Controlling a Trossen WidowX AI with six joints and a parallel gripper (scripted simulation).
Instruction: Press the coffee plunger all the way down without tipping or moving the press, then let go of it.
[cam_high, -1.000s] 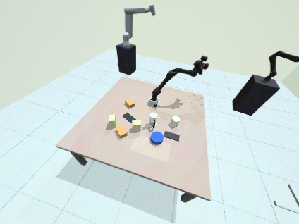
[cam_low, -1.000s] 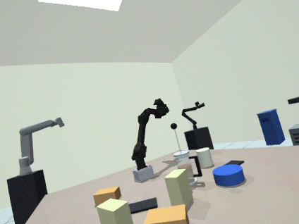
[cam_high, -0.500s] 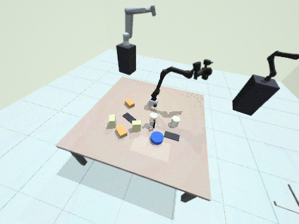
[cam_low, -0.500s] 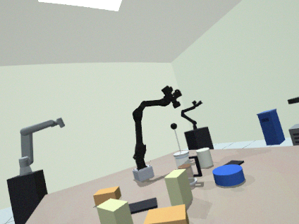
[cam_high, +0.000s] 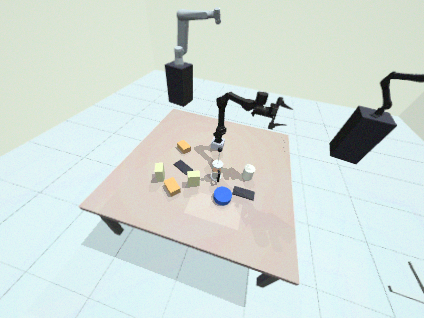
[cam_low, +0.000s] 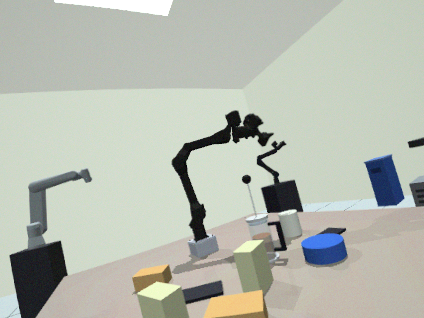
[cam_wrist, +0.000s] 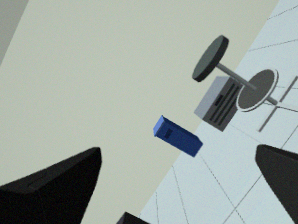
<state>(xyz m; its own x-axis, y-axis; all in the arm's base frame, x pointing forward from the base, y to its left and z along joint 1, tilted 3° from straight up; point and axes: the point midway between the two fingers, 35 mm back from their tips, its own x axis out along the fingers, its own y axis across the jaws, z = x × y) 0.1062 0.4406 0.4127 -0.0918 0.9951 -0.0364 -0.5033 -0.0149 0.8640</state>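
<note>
Right now my gripper tip is 36 cm above the glass coffee press, 31 cm to the left of it and 25 cm short of it. Also, from my gripper tip: white cup: 45 cm below, 11 cm to the right, 11 cm ahead; blue disc: 48 cm below, 38 cm ahead, 20 cm to the right.
</note>
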